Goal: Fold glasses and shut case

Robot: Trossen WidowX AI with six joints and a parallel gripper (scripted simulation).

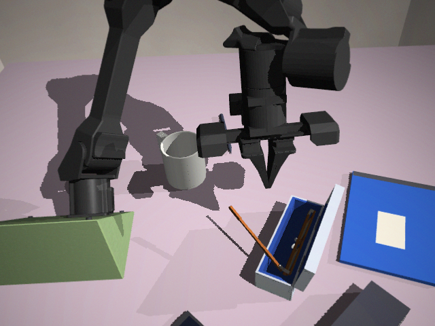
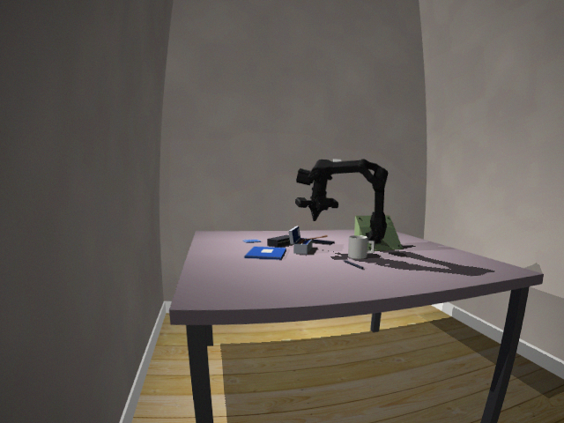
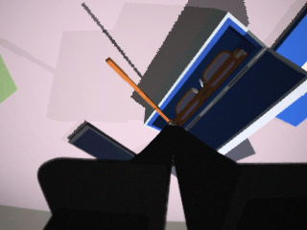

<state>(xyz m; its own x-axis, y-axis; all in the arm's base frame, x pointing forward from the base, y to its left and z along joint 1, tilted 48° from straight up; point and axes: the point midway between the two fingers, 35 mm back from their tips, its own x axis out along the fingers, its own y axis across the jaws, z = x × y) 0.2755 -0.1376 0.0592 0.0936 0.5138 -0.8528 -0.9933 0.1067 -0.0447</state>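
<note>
The glasses case is 120 mm below my hand, 60 mm ahead of it and 50 mm to the right of it. Round my hand: dark grey box: 190 mm to the right, 150 mm below, 80 mm ahead; then white mug: 170 mm to the left, 130 mm below, 130 mm behind; then glasses case lid: 100 mm below, 70 mm ahead, 60 mm to the right.
</note>
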